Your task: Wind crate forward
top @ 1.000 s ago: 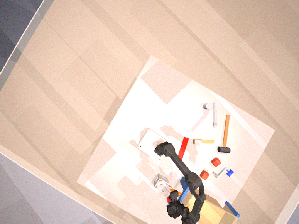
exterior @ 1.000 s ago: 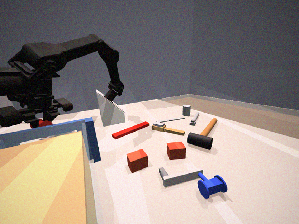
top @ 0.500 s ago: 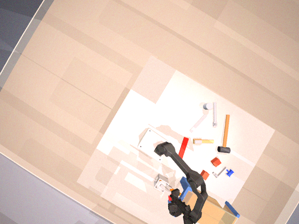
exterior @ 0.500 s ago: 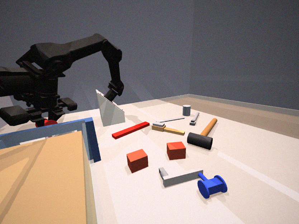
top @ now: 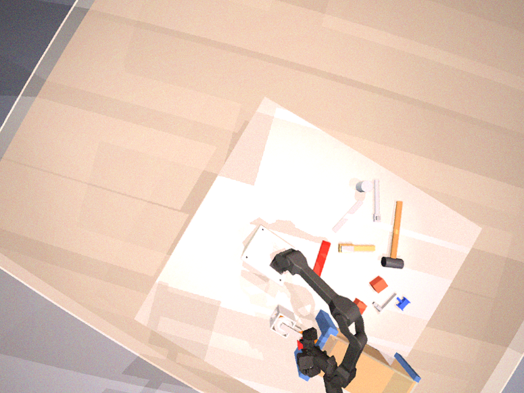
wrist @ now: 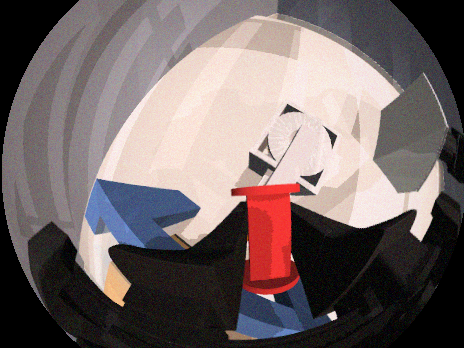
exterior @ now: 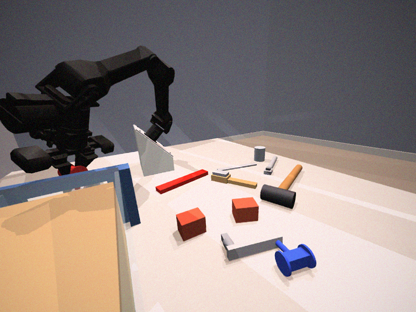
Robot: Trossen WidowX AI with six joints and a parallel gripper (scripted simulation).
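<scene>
The winch handle is 3 cm behind my gripper tip, 1 cm to the left of it and 3 cm below it. Also, from my gripper tip: red knob 1 cm ahead, 1 cm to the left; winch 10 cm behind, 1 cm to the right, 10 cm below; blue steel frame 7 cm ahead, 2 cm to the left, 3 cm below.
</scene>
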